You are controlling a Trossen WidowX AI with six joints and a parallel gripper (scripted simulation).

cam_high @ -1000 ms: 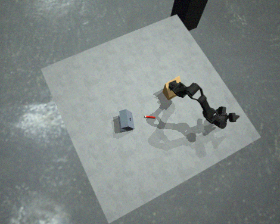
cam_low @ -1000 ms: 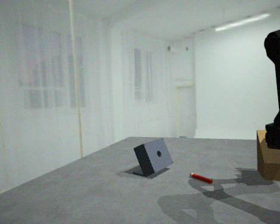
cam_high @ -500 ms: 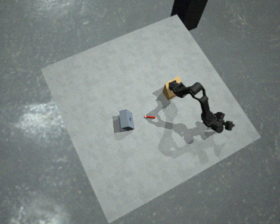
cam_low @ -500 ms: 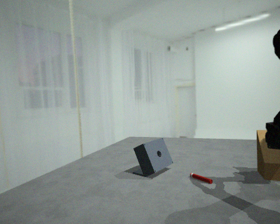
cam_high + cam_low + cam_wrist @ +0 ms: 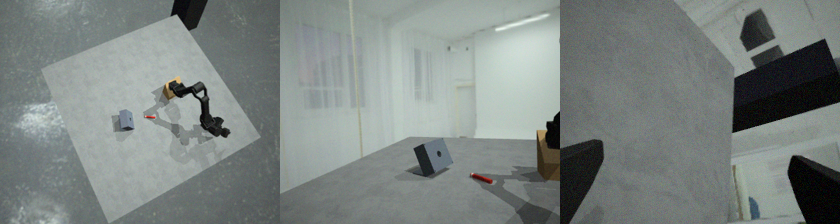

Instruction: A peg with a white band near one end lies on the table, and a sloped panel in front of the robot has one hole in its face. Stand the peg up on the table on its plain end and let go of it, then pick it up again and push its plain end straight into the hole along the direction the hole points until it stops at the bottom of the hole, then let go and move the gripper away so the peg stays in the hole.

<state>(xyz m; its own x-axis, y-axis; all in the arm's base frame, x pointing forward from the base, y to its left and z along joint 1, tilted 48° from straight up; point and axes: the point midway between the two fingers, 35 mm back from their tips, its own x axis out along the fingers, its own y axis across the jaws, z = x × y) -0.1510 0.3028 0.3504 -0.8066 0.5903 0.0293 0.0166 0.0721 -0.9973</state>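
Now: gripper tip 440 mm short of the red peg, 370 mm to the left of it and 90 mm above it. The rest, counted from my gripper tip: sloped dark panel (600 mm ahead, 400 mm to the right, 40 mm below).
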